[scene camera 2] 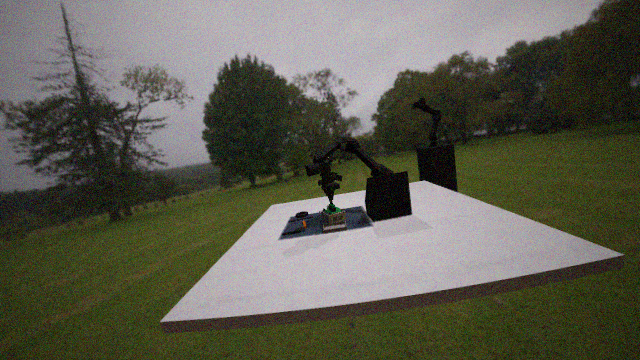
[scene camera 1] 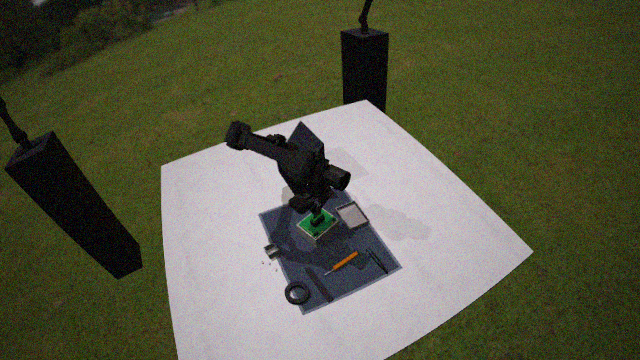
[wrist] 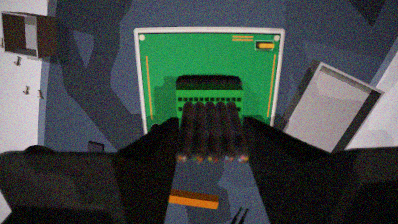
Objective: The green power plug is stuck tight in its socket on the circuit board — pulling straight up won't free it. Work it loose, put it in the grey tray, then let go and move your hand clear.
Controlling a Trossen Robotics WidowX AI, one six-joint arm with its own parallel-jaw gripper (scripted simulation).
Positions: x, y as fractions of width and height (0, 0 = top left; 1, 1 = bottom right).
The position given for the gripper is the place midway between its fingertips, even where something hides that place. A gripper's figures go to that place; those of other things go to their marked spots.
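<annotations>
Grey tray (wrist: 0.84, 0.45): 0.27 m from the lens. The marked spots on the tray and on the green power plug (wrist: 0.53, 0.57) are 0.19 m apart. The gripper (wrist: 0.53, 0.56) is 0.12 m from the lens; the plug is 0.11 m from the lens.
</annotations>
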